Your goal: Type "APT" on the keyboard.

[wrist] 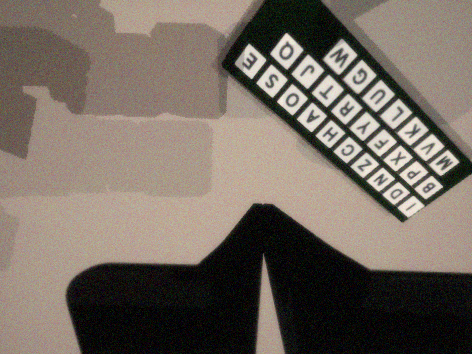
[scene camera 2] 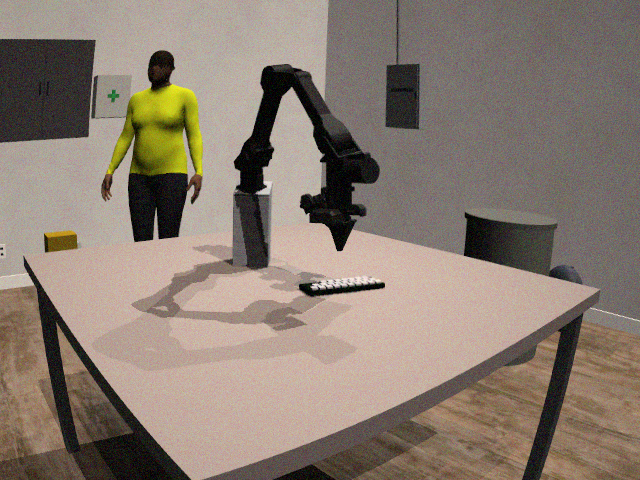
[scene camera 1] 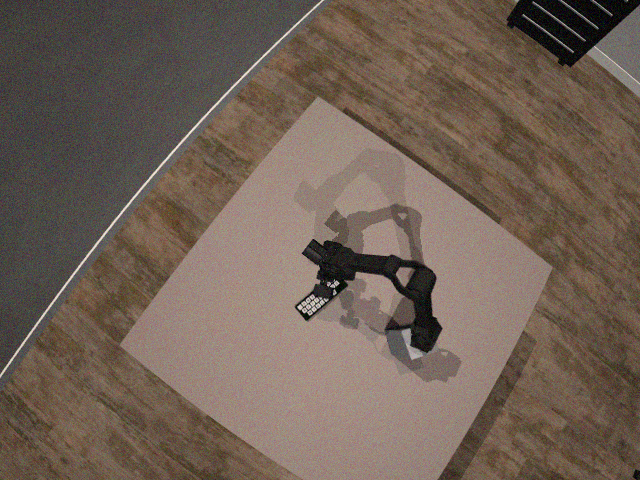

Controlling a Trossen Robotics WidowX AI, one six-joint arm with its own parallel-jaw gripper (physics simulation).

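Where they show: gripper, fingertip midpoint: (wrist: pixel 261 213) (scene camera 2: pixel 339 251); arm's base, link origin: (scene camera 2: pixel 251 187) (scene camera 1: pixel 421 340).
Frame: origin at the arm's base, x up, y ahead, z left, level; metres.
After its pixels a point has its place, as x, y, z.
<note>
A dark green keyboard (scene camera 1: pixel 308 306) {-0.201, 0.376, 0.036} (scene camera 2: pixel 343 285) {-0.202, 0.365, -0.043} (wrist: pixel 350 116) {-0.201, 0.344, -0.029} with white letter keys lies flat on the table. In the wrist view it is at the upper right, slanting down to the right, its letters rotated. The A key (wrist: pixel 311 117) {-0.201, 0.352, -0.055} is in the row nearest the fingers, the T key (wrist: pixel 327 92) {-0.201, 0.333, -0.051} is in the middle row, and the P key (wrist: pixel 412 174) {-0.201, 0.375, 0.037} is in that row near the lower right end. My gripper (scene camera 2: pixel 339 249) {-0.108, 0.382, -0.089} (wrist: pixel 261 213) {-0.108, 0.382, -0.089} is shut and empty, pointing down above table height. In the wrist view its tips appear below the keyboard's lower left edge. In scene camera 1 the arm covers part of the keyboard.
The arm stands on a pale pedestal (scene camera 1: pixel 415 351) {0.008, 0.009, 0.042} (scene camera 2: pixel 264 232) {-0.120, 0.065, -0.009} on the table (scene camera 1: pixel 232 289) {-0.219, 0.658, 0.099} (scene camera 2: pixel 439 330) {-0.219, 0.677, -0.133}. Arm shadows cross the tabletop. Beyond the table are a person in a yellow top (scene camera 2: pixel 160 134) and a grey-green barrel (scene camera 2: pixel 509 242). A black slatted unit (scene camera 1: pixel 567 57) stands at the upper right.
</note>
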